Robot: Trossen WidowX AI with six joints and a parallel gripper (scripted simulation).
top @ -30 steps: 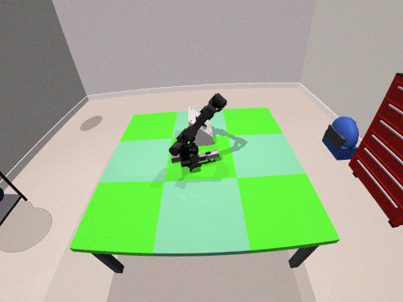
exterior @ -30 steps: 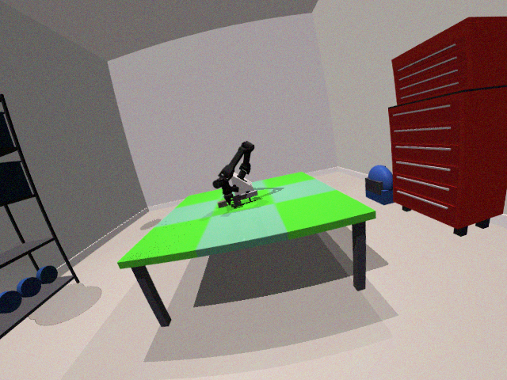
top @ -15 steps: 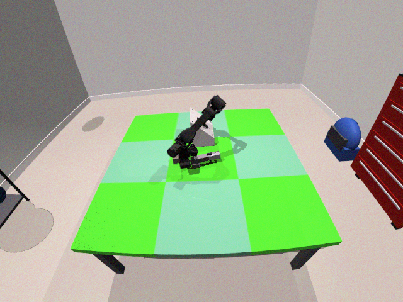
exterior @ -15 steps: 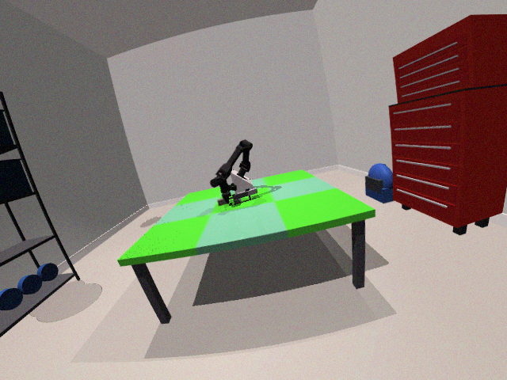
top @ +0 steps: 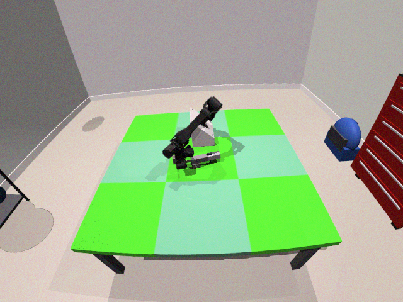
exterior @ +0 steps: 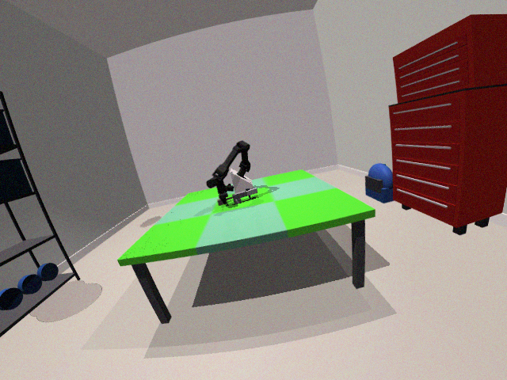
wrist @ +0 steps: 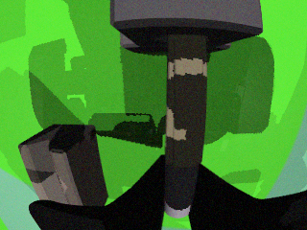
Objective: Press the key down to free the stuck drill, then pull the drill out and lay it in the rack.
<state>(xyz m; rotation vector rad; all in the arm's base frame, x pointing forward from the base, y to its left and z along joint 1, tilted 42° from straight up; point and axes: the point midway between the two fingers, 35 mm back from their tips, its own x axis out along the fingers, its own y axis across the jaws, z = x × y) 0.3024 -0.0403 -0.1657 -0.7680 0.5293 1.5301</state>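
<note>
The drill is 50 mm to the left of my gripper tip, 40 mm above it and 10 mm behind it. Round my gripper tip: dark key 180 mm to the left, 40 mm above, 30 mm behind; grey fixture block 150 mm to the left, 30 mm behind, 30 mm above; rack 70 mm behind, 30 mm to the right, 10 mm above.
</note>
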